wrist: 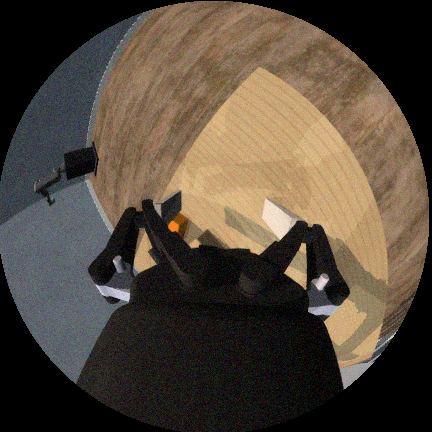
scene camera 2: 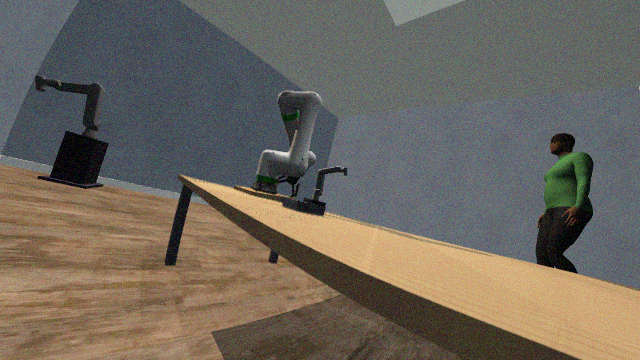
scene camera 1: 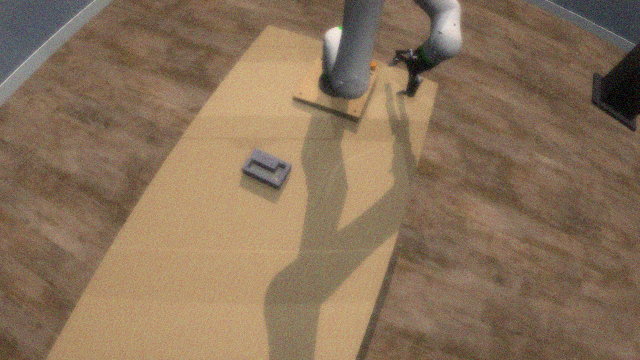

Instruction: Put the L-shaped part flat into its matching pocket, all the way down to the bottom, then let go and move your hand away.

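Seen in the pictures: gripper, fingertip midpoint: (wrist: 221,203) (scene camera 1: 394,79); arm's base, origin of the base link: (scene camera 2: 264,191).
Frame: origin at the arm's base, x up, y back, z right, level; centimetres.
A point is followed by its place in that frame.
Observation:
The orange part (scene camera 1: 373,65) {x 0.0, y 19.4, z -6.7 cm} (wrist: 175,226) {x 0.0, y 19.5, z -6.7 cm} is at the far end of the table (scene camera 1: 195,240) {x -3.1, y -79.3, z 3.0 cm} (scene camera 2: 400,255) {x -3.0, y -94.8, z 11.9 cm} (wrist: 280,125) {x -3.0, y 23.5, z -30.1 cm}, beside the robot's arm. In the wrist view one finger partly covers it, so its full shape does not show. My gripper (scene camera 1: 403,75) {x -0.7, y 18.8, z -17.6 cm} (scene camera 2: 290,188) (wrist: 221,203) {x -0.7, y 18.8, z -17.6 cm} is open and empty, over the table's far right corner in scene camera 1. The orange part lies near one fingertip, not between the fingers. The grey block (scene camera 1: 265,157) {x 0.6, y -44.0, z 1.5 cm} (scene camera 2: 305,206) {x -0.8, y -51.4, z 1.7 cm} with the L-shaped pocket (scene camera 1: 260,171) {x -2.6, y -48.0, z 0.8 cm} lies on the table, away from the gripper. The pocket looks empty.
The robot's base plate (scene camera 1: 325,105) {x -0.2, y -12.4, z -2.4 cm} is raised on the table beside the orange part. Another arm stands on a black pedestal (scene camera 1: 617,90) (scene camera 2: 80,160) (wrist: 80,161) off the table. A person in green (scene camera 2: 562,180) and a smaller arm (scene camera 2: 318,185) show beyond the table.

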